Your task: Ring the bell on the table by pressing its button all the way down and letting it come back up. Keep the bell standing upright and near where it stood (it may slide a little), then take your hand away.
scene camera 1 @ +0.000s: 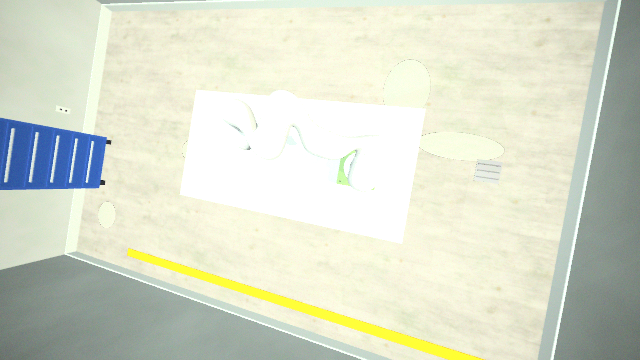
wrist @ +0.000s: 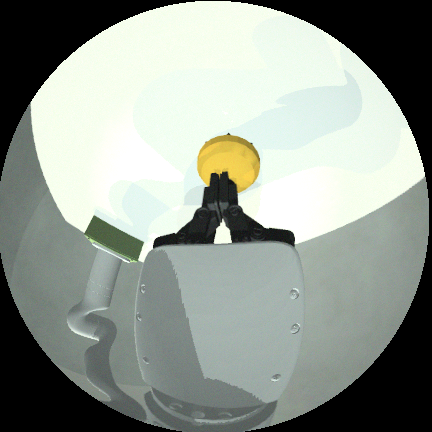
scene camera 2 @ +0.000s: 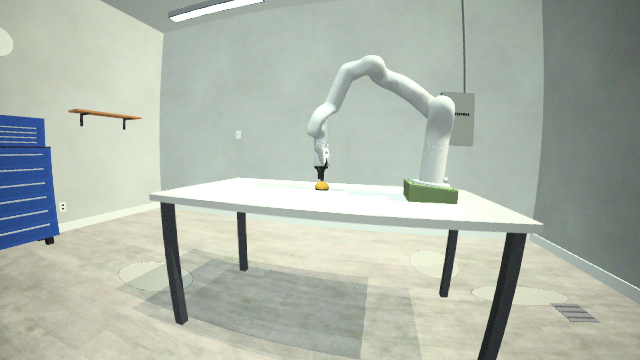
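The bell, a yellow dome [scene camera 2: 322,186] [wrist: 230,154] on a dark base, stands upright on the white table [scene camera 2: 270,202] [wrist: 100,125]. My gripper [scene camera 2: 321,179] [wrist: 221,182] is shut with nothing between its fingers. It points down, with its fingertips right over the top of the dome, where the button sits. The fingers hide the button in the wrist view, and in scene camera 2 they cover most or all of it, so I cannot tell how far down it is. The bell cannot be made out in scene camera 1.
The arm's base stands on a green block [scene camera 1: 343,172] [scene camera 2: 431,192] [wrist: 115,239] near the right end of the table in scene camera 2. A blue drawer cabinet [scene camera 1: 45,155] [scene camera 2: 22,182] stands off to the left, away from the table.
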